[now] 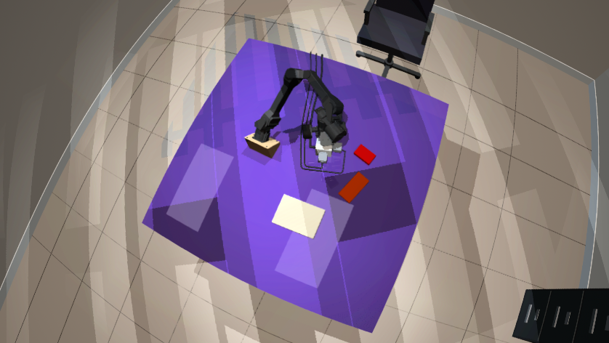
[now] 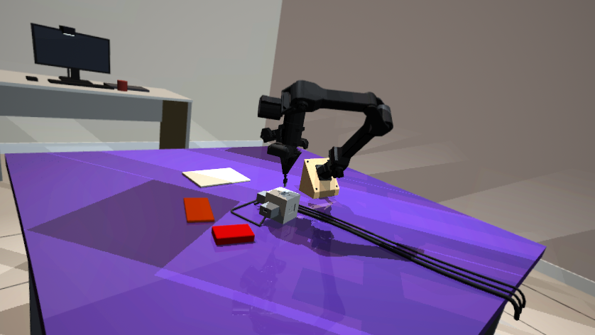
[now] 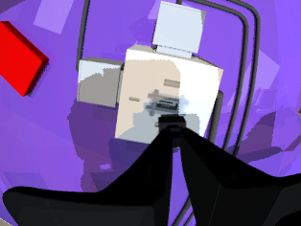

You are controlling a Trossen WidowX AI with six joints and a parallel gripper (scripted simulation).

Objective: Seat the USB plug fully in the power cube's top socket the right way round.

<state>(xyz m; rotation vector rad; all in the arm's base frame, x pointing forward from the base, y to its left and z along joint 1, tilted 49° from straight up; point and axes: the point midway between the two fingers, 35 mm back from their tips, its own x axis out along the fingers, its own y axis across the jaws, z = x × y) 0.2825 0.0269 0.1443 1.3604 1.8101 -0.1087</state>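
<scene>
Now: gripper tip 20 mm above the dark USB plug. Round my gripper tip: cream plate (60 mm ahead, 350 mm to the right, 130 mm below); then orange slab (210 mm ahead, 100 mm to the right, 130 mm below); then red block (190 mm ahead, 70 mm to the left, 130 mm below).
</scene>
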